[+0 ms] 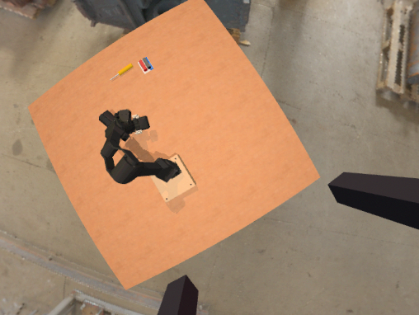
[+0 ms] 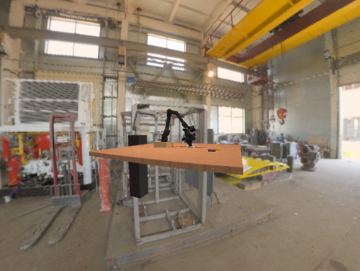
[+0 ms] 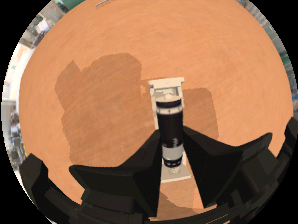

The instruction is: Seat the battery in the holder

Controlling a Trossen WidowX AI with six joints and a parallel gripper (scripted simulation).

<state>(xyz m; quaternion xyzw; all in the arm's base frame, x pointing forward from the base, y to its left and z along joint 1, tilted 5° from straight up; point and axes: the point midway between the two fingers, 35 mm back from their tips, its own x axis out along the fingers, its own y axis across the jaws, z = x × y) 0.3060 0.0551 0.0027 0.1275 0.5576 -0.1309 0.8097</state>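
Right now the battery is 10 mm above my gripper tip. Also, from my gripper tip: yellow-handled screwdriver 320 mm ahead, 60 mm to the right, 10 mm below.
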